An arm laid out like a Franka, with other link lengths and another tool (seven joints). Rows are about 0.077 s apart.
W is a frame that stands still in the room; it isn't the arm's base.
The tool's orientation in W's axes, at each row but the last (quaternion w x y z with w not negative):
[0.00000 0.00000 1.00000 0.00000]
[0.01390 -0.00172 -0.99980 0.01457]
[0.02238 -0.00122 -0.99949 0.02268]
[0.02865 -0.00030 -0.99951 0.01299]
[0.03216 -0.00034 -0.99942 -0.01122]
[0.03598 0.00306 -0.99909 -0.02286]
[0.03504 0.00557 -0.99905 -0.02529]
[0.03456 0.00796 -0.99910 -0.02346]
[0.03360 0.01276 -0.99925 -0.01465]
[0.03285 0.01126 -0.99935 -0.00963]
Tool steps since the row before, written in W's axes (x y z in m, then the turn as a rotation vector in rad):
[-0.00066 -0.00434 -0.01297 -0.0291 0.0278 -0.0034]
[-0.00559 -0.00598 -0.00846 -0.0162 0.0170 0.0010]
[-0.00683 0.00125 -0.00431 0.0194 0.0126 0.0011]
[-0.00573 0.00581 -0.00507 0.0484 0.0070 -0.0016]
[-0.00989 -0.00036 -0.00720 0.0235 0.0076 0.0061]
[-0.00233 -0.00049 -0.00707 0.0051 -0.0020 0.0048]
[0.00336 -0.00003 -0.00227 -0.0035 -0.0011 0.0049]
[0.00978 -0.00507 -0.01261 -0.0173 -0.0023 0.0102]
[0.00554 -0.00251 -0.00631 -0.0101 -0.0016 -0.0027]
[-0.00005 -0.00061 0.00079 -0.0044 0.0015 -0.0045]
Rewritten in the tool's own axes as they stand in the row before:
[0.00066 -0.00434 0.01297 0.0291 0.0278 0.0034]
[0.00533 -0.00575 0.00878 0.0163 0.0169 -0.0010]
[0.00663 0.00143 0.00455 -0.0193 0.0126 -0.0025]
[0.00544 0.00594 0.00524 -0.0484 0.0070 -0.0014]
[0.00941 -0.00054 0.00781 -0.0231 0.0078 -0.0074]
[0.00182 -0.00080 0.00719 -0.0047 -0.0018 -0.0052]
[-0.00351 -0.00018 0.00202 0.0038 -0.0008 -0.0047]
[-0.01053 -0.00580 0.01165 0.0180 -0.0016 -0.0091]
[-0.00588 -0.00283 0.00585 0.0099 -0.0014 0.0033]
[0.00012 -0.00059 -0.00080 0.0041 0.0015 0.0048]

